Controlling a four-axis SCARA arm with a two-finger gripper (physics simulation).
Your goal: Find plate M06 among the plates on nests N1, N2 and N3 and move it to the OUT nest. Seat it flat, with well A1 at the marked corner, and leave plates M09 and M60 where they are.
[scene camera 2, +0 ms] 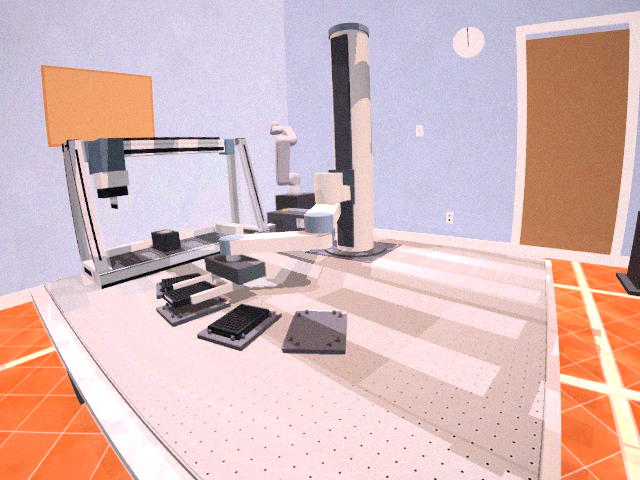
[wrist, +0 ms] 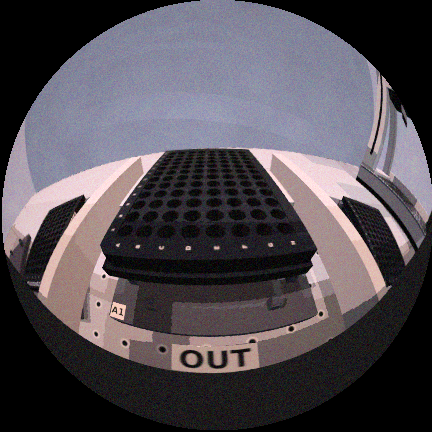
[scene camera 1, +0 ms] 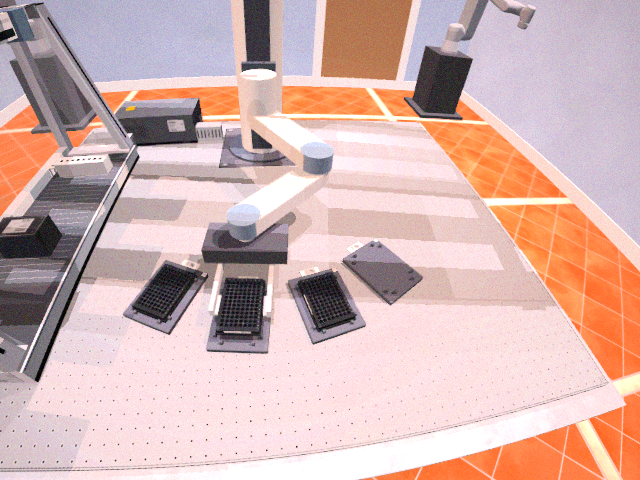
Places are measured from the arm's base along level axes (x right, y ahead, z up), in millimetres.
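Pixels of known places: gripper, fingertip midpoint: point(scene camera 2: 182, 294) point(wrist: 205, 162) point(scene camera 1: 239, 314); arm's base, origin of the base link: point(scene camera 2: 355, 251) point(scene camera 1: 262, 148).
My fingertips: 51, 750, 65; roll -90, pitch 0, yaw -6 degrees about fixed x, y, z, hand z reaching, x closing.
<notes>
For each thing: its top centre in the pictures, then the offset to it from my fingertips, as dx, dy, dz. "*": a spot on its surface instead.
- black well plate, middle of its top: point(wrist: 204, 172) point(scene camera 1: 241, 303) point(scene camera 2: 190, 290) -2, -24, +2
- OUT nest, middle of its top: point(wrist: 211, 212) point(scene camera 1: 241, 311) point(scene camera 2: 191, 301) +1, -24, -30
- nest's A1 tag, surface spot: point(wrist: 118, 310) * -61, -92, -40
- second black plate, middle of its top: point(wrist: 381, 235) point(scene camera 1: 164, 289) point(scene camera 2: 181, 279) +171, -89, -26
- bare nest, middle of its top: point(scene camera 2: 317, 323) point(scene camera 1: 383, 265) -334, -120, -30
- black box, surface spot: point(scene camera 1: 31, 235) point(scene camera 2: 162, 235) * +473, -186, +67
- dark grey case, surface spot: point(scene camera 1: 160, 121) * +318, -785, +43
My gripper point(scene camera 1: 240, 305) point(scene camera 2: 179, 293) point(wrist: 205, 162) is shut on a black well plate point(scene camera 1: 242, 310) point(scene camera 2: 188, 292) point(wrist: 200, 205), held level by its long sides. Its ID is not readable. It hangs low over the OUT nest point(scene camera 1: 237, 345) point(scene camera 2: 178, 316) point(wrist: 215, 310), with a small gap in the wrist view. The plate's letter A end is on the same side as the nest's A1 tag point(wrist: 118, 310). A second black plate point(scene camera 1: 165, 291) point(scene camera 2: 178, 281) point(wrist: 375, 237) and a third point(scene camera 1: 328, 299) point(scene camera 2: 240, 320) point(wrist: 55, 235) sit on the nests either side; their IDs are not readable.
A bare nest point(scene camera 1: 382, 271) point(scene camera 2: 315, 333) lies at the right in the first scene view. A gantry machine point(scene camera 1: 87, 222) point(scene camera 2: 87, 222) with a black box point(scene camera 1: 31, 235) point(scene camera 2: 165, 240) on its deck stands left. A dark grey case point(scene camera 1: 160, 121) is behind, near the arm's column point(scene camera 2: 361, 155).
</notes>
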